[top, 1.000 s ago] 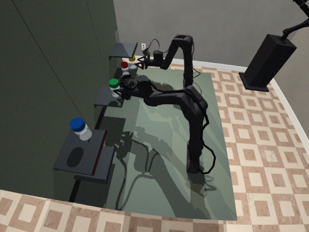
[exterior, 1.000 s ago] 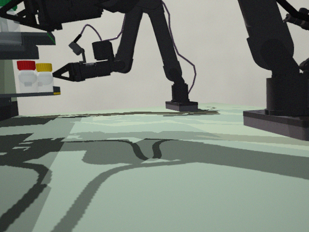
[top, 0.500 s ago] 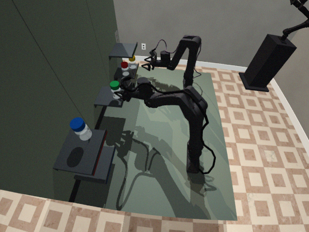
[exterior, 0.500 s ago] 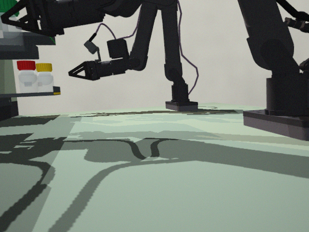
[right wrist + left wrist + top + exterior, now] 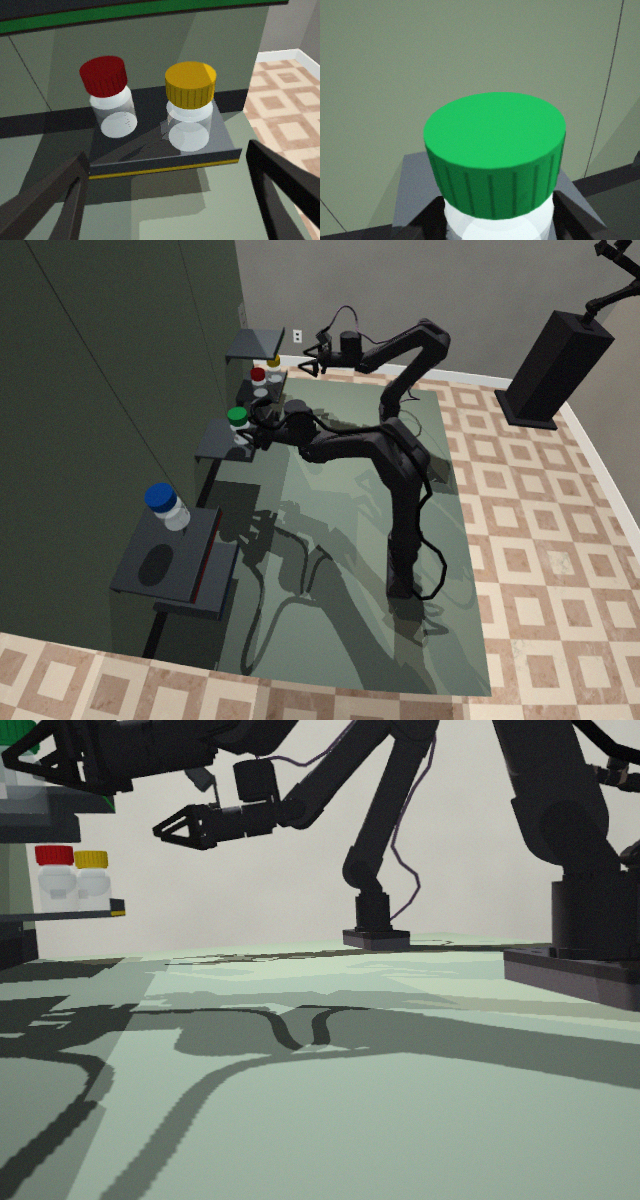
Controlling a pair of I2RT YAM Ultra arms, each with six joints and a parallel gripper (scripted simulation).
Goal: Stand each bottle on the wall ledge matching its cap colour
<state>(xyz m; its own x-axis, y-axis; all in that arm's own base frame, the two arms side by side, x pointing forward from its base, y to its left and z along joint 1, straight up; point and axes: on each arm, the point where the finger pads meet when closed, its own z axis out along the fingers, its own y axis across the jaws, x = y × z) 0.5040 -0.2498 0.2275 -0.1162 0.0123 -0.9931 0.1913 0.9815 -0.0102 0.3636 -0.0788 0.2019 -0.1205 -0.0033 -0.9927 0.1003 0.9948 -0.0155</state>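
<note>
Now: right hand 40 cm to the right of the green-capped bottle, 14 cm short of it and 1 cm below it. Round my right hand: blue-capped bottle 74 cm to the left, 18 cm ahead, 11 cm above; red-capped bottle 17 cm ahead, 8 cm below, 6 cm to the left; yellow-capped bottle 13 cm ahead, 8 cm below, 4 cm to the right.
My left hand is 1 cm short of the green-capped bottle and 1 cm above it. Round my left hand: blue-capped bottle 33 cm to the left, 8 cm above, 6 cm ahead; then red-capped bottle 35 cm to the right, 11 cm below, 4 cm ahead; then yellow-capped bottle 44 cm to the right, 11 cm below.
</note>
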